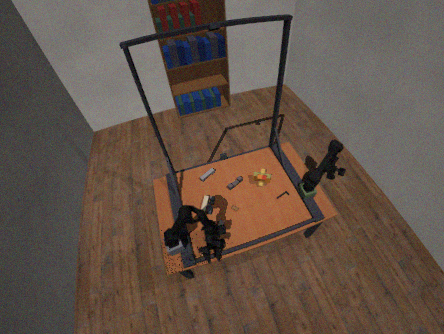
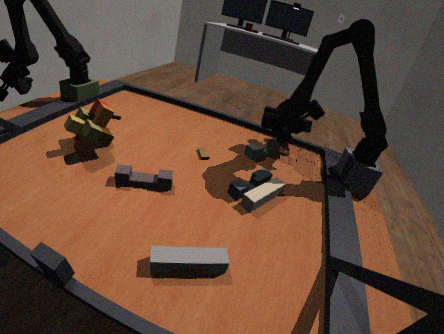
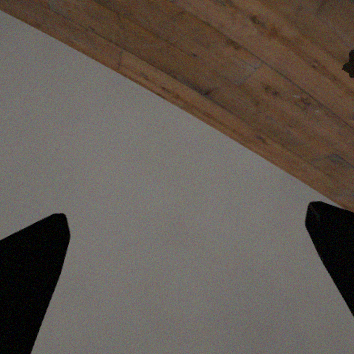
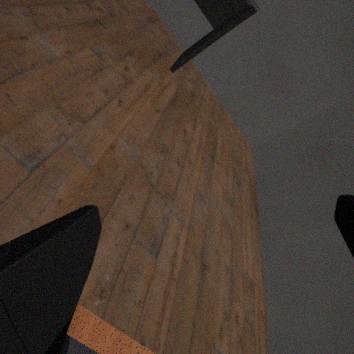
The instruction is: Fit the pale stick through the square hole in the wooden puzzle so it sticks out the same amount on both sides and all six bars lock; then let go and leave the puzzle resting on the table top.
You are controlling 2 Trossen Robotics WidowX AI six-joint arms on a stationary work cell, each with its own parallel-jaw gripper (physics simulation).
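Pixels of known places: left gripper, between the fingertips: (image 1: 338, 170) (image 2: 2, 87) (image 3: 189, 219); right gripper, between the fingertips: (image 1: 214, 262) (image 4: 218, 212); left arm's base, origin of its link: (image 1: 308, 188) (image 2: 79, 81); right arm's base, origin of its link: (image 1: 172, 242) (image 2: 363, 159).
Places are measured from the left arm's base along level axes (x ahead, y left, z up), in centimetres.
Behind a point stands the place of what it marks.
A pale cream stick (image 1: 205, 202) @(x 73.2, y -11.4, z -4.0 cm) (image 2: 262, 196) @(x 73.8, y -14.2, z -4.1 cm) lies on the table top against dark notched blocks (image 2: 240, 188) @(x 68.6, y -14.7, z -4.0 cm). Another dark notched piece (image 2: 255, 151) @(x 66.8, y 4.7, z -4.5 cm) lies behind them. A dark grey notched bar (image 1: 234, 183) @(x 49.1, y -22.3, z -5.5 cm) (image 2: 143, 180) @(x 49.1, y -23.7, z -5.6 cm) and a light grey straight bar (image 1: 207, 174) @(x 67.3, y -35.1, z -4.1 cm) (image 2: 190, 261) @(x 67.9, y -37.0, z -4.0 cm) lie apart. A yellow, green and red cluster of crossed bars (image 1: 262, 176) (image 2: 91, 128) rests on the table; its hole cannot be made out. My left gripper (image 1: 335, 175) @(x -37.6, y -11.5, z -8.4 cm) (image 3: 189, 219) @(x -37.6, y -11.5, z -8.4 cm) is open and empty, outside the table. My right gripper (image 1: 211, 256) @(x 75.6, y 31.8, z -0.4 cm) (image 4: 218, 212) @(x 75.6, y 31.8, z -0.4 cm) is open and empty near the table's edge, away from the stick.
A small tan piece (image 1: 235, 208) @(x 53.8, y -2.4, z -6.3 cm) (image 2: 203, 153) @(x 54.3, y -3.8, z -6.3 cm) lies mid-table. A black L-shaped tool (image 1: 283, 195) @(x 17.8, y -3.7, z -6.3 cm) lies near the left arm's base. A dark frame rail (image 1: 260, 237) @(x 43.6, y 23.5, z -5.0 cm) borders the table top, and tall posts (image 1: 280, 85) @(x 8.6, y -49.6, z 53.7 cm) rise from it.
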